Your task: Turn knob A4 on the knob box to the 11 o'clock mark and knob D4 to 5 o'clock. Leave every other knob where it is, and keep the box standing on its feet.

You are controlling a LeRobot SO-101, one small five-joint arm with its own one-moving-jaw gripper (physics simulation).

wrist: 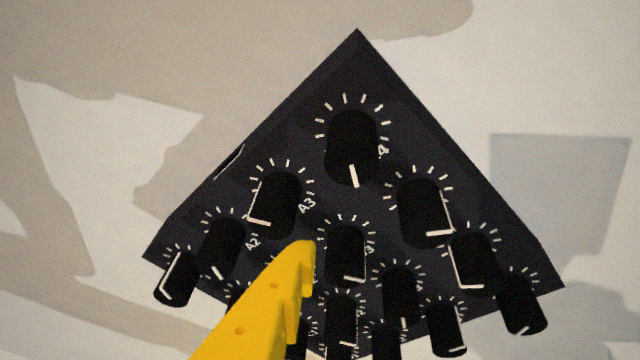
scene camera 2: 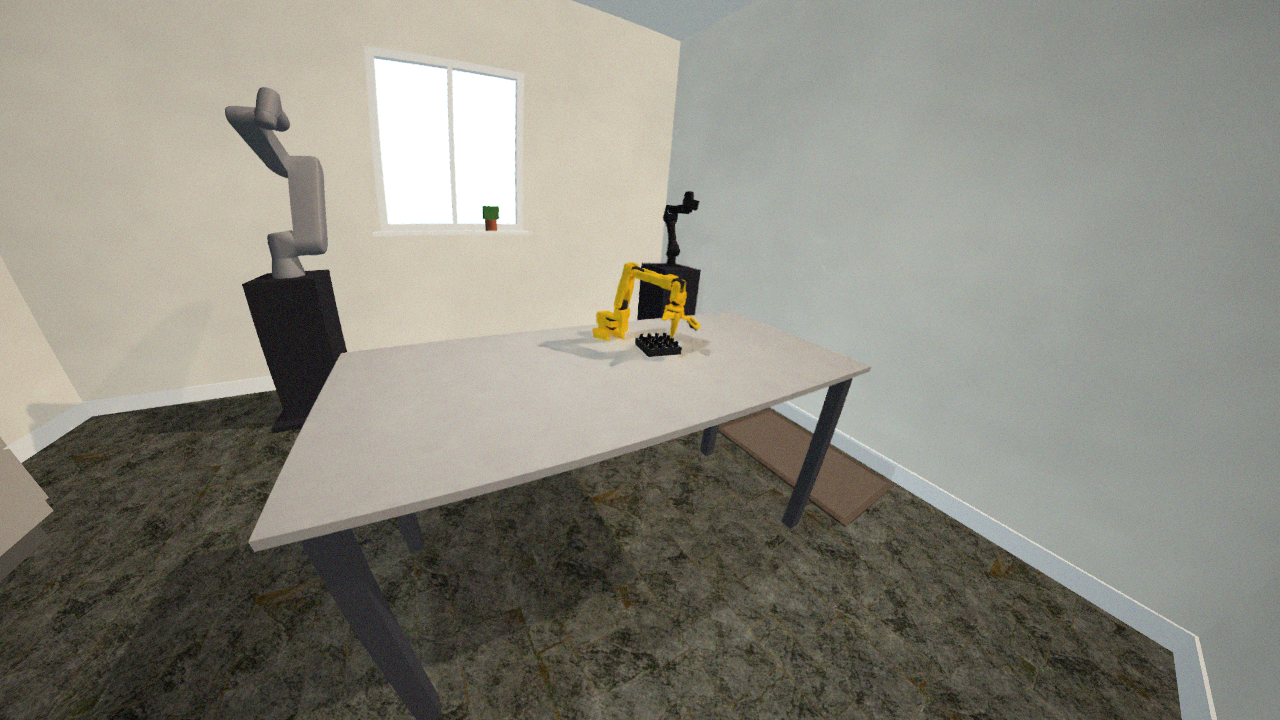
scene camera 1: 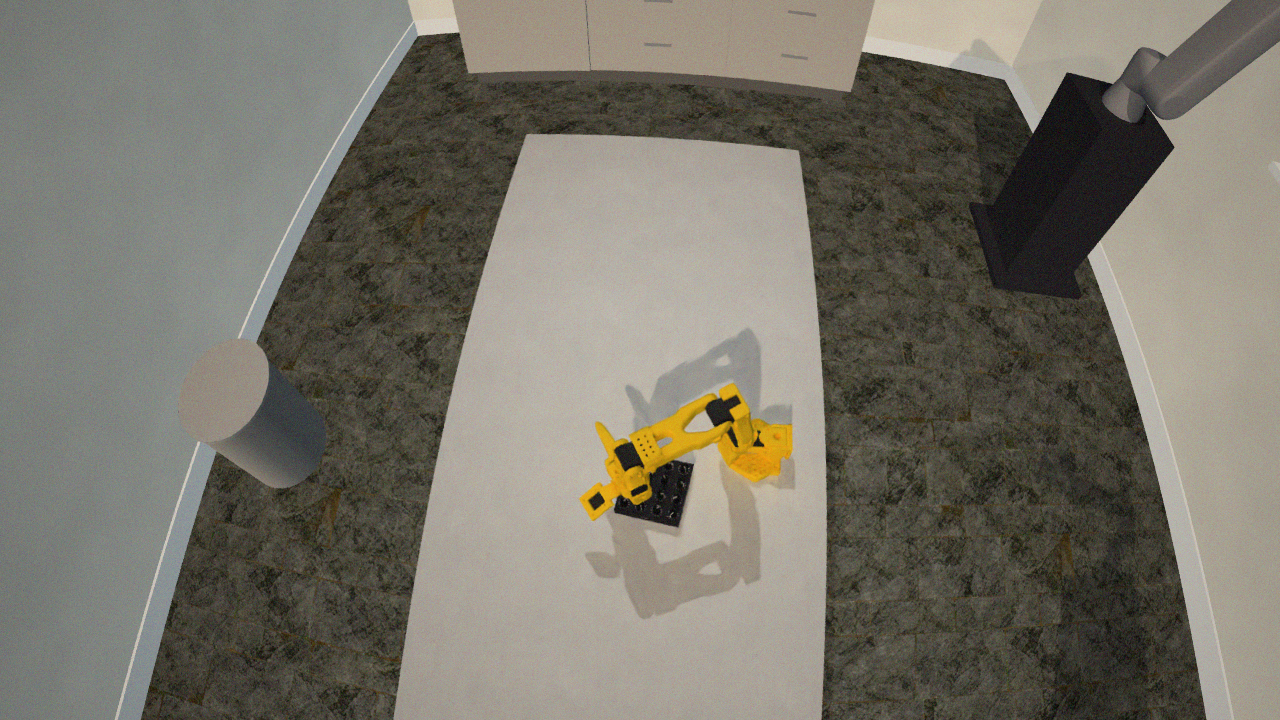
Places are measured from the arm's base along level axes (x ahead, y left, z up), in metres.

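Pixels of known places: hand, tool point: (wrist: 314, 261) (scene camera 2: 671, 336) (scene camera 1: 636, 496); arm's base, link origin: (scene camera 2: 611, 337) (scene camera 1: 744, 450).
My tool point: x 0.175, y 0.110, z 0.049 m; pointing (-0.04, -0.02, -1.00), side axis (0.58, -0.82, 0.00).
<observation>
For each thing: its top centre in the pictures, then the offset to it from my tool point. Level surfaces: height alone.
- black knob box, top centre: (wrist: 341, 313) (scene camera 1: 654, 483) (scene camera 2: 658, 337) dy -0.027, dx -0.026, dz -0.010 m
- wrist view knob A4, top centre: (wrist: 351, 164) dy +0.005, dx +0.020, dz -0.011 m
- Knob D4, top centre: (wrist: 527, 326) dy -0.074, dx +0.007, dz -0.011 m
- knob B3, top centre: (wrist: 344, 276) dy -0.017, dx -0.011, dz -0.011 m
- B4, top centre: (wrist: 427, 234) dy -0.021, dx +0.015, dz -0.010 m
- Knob C4, top centre: (wrist: 483, 285) dy -0.047, dx +0.011, dz -0.011 m
- pale table, surface height: dz -0.048 m
The black knob box (scene camera 1: 685, 494) (scene camera 2: 660, 351) (wrist: 357, 62) stands flat on the table. In the wrist view knob A4 (wrist: 351, 140) is at the far corner, its white line pointing down the picture. Knob D4 (wrist: 521, 302) is at the right corner; a short slanted white line shows at its near end. I cannot read either clock mark surely. My gripper (scene camera 2: 675, 333) is fully open and empty, above the box. In the wrist view its fixed jaw shows by knob B3 (wrist: 345, 250), and the moving jaw is out of the picture. The jaw hides some near knobs.
Knobs A3 (wrist: 277, 202) and B4 (wrist: 424, 210) stand beside A4. Knob C4 (wrist: 471, 260) stands between B4 and D4. The arm's base (scene camera 1: 759, 452) (scene camera 2: 610, 324) stands on the pale table (scene camera 1: 626, 250) (scene camera 2: 501, 402), near its edge.
</observation>
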